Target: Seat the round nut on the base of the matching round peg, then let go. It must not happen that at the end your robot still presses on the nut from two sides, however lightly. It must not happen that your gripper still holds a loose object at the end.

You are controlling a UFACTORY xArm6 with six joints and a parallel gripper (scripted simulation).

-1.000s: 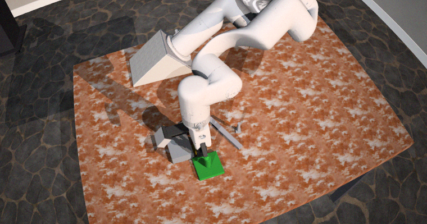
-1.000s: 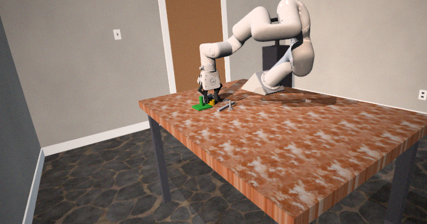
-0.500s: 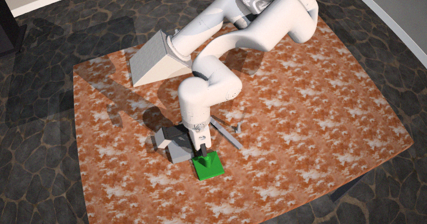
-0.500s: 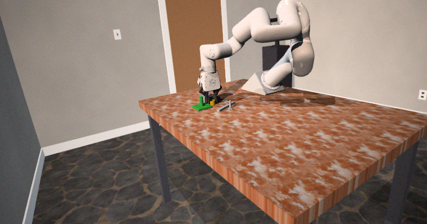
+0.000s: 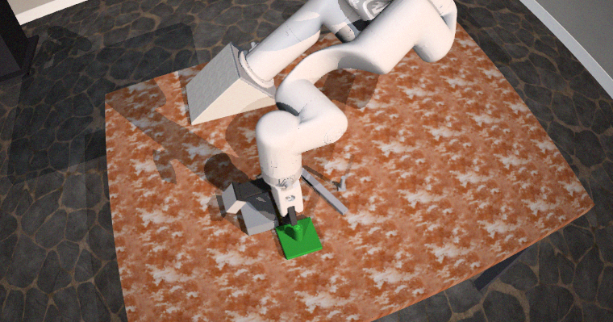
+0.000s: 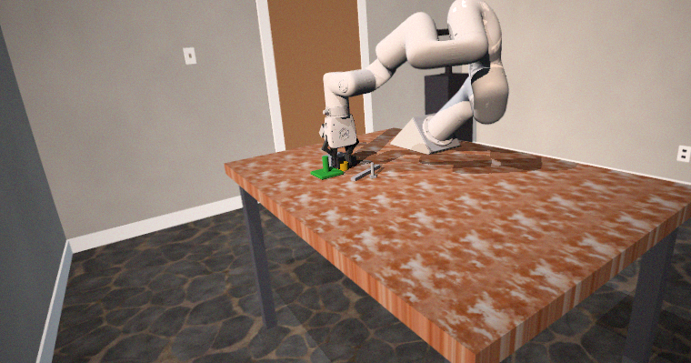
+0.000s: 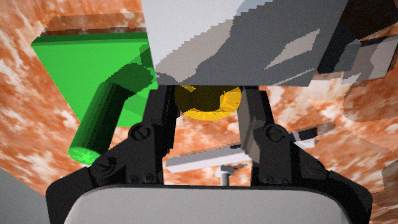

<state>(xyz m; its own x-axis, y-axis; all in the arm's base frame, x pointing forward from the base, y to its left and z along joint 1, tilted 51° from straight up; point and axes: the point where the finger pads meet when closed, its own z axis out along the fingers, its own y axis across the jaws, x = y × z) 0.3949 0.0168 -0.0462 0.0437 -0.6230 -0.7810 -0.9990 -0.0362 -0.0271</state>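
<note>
The grey block lies 6 cm to the right of my hand, 1 cm below it and 1 cm behind it. The rest, counted from my hand: grey bar (10 cm to the left, 3 cm below, 3 cm behind).
</note>
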